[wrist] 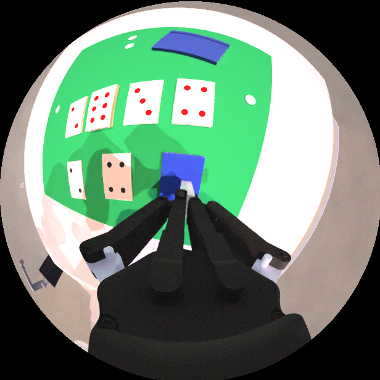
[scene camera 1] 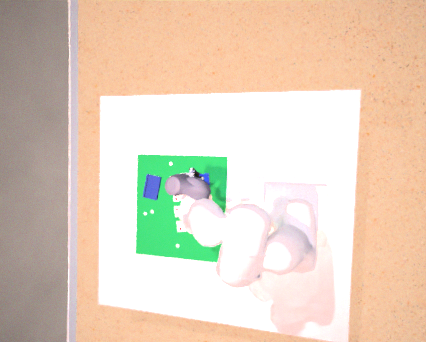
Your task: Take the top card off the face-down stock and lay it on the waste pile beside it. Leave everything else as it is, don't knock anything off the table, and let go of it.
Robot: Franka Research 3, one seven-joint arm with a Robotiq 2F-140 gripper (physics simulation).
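The face-down stock (scene camera 1: pixel 205 177) (wrist: pixel 183 166) is a blue-backed stack on the green mat; in the scene view the arm partly hides it. A face-up card with four black pips (wrist: pixel 117 176), the waste pile, lies beside it, to its left in the wrist view. My gripper (wrist: pixel 185 188) is shut with nothing between its fingers. Its fingertips overlap the near part of the stock in the wrist view and cast a shadow there; whether they touch it I cannot tell. In the scene view the gripper is mostly hidden by the arm.
The green mat (scene camera 1: pixel 155 240) (wrist: pixel 225 135) also bears a row of face-up cards with red pips, such as the four-pip card (wrist: pixel 194 102), a two-black-pip card (wrist: pixel 76 180), a blue box (scene camera 1: pixel 152 187) (wrist: pixel 191 46) and several small white discs.
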